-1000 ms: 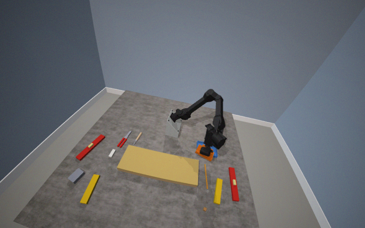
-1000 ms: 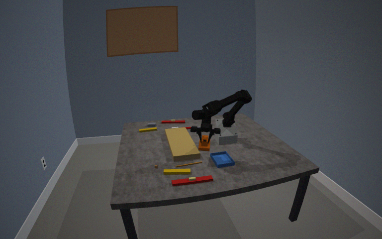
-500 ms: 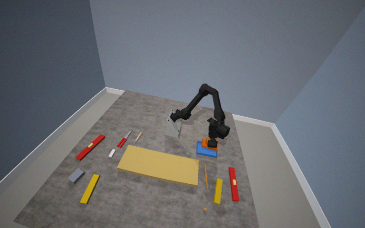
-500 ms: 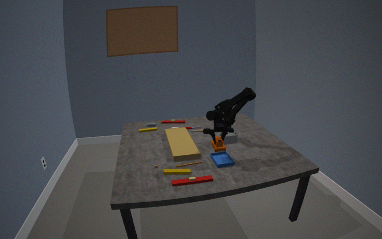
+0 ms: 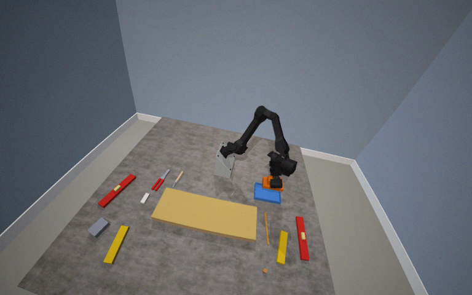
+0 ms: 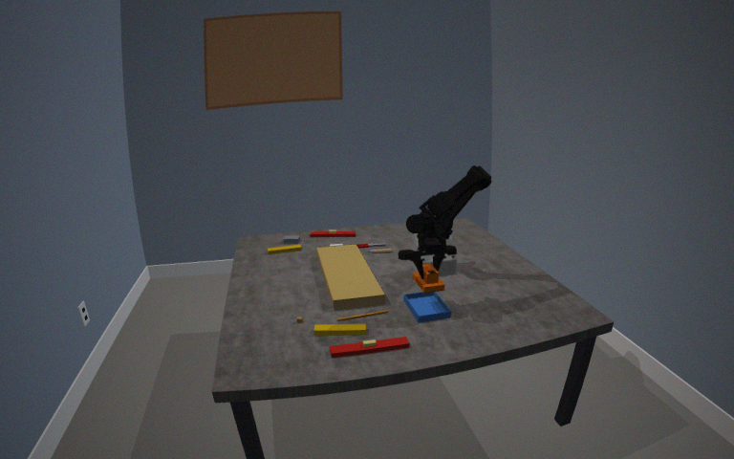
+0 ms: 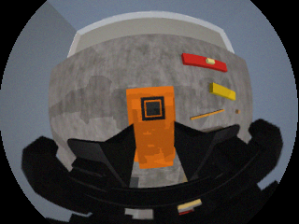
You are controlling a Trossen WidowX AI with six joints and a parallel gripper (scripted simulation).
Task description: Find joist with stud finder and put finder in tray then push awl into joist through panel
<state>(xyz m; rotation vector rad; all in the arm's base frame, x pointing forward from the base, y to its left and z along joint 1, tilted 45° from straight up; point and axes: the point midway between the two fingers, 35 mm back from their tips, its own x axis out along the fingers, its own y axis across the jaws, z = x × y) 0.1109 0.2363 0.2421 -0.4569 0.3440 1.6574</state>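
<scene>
The blue tray is 1 cm to the right of my gripper tip and 11 cm below it. From my gripper tip the other things lie so: thin orange stick 22 cm ahead, 1 cm to the left, 12 cm below; small brown cube 43 cm ahead, 3 cm to the left, 11 cm below; orange stud finder 1 cm to the left, 2 cm above.
</scene>
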